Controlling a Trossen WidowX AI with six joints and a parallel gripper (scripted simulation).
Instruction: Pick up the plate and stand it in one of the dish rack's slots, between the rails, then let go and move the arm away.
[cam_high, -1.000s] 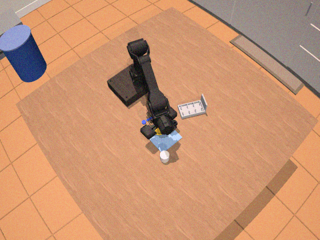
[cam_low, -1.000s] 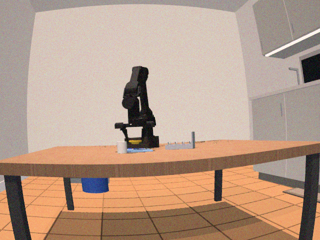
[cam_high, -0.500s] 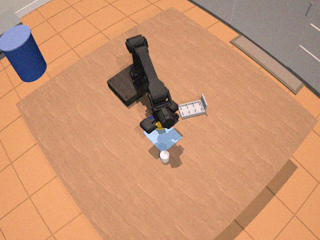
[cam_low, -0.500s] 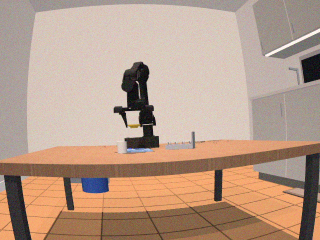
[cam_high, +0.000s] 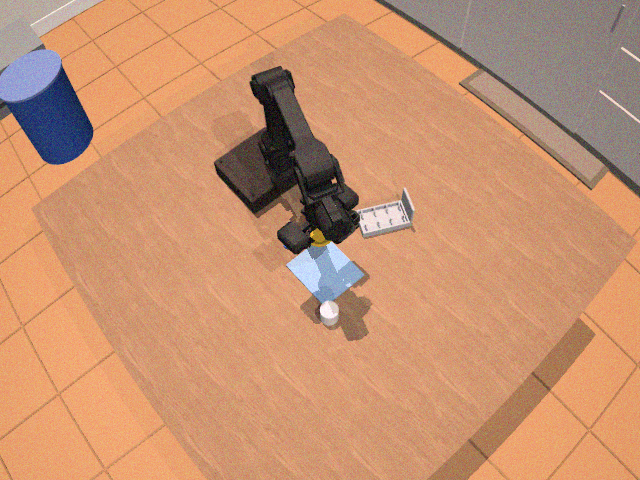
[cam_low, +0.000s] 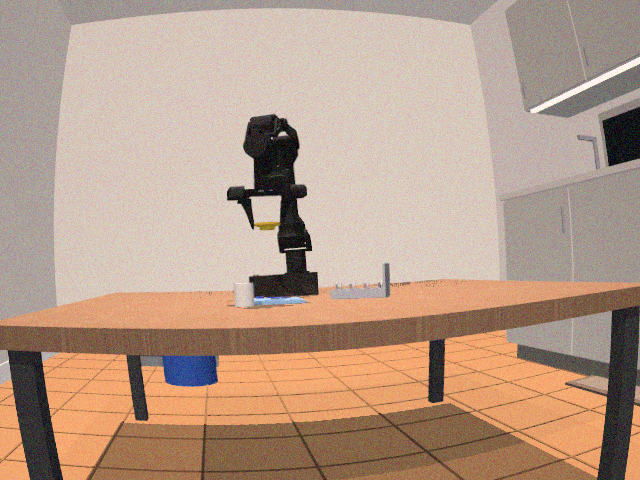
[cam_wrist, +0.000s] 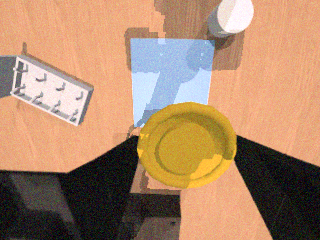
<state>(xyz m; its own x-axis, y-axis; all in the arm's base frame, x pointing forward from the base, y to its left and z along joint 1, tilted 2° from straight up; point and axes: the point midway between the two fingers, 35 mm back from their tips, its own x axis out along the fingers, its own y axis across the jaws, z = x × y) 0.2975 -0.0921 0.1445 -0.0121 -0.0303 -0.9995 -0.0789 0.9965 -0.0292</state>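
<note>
Right now my gripper tip is 220 mm to the right of the grey dish rack, 150 mm above it and 10 mm past it. From my gripper tip the other things lie so: light blue mat 170 mm below, 10 mm to the left, 10 mm ahead; then white cup 150 mm below, 110 mm ahead, 60 mm to the right; then yellow plate 10 mm above.
</note>
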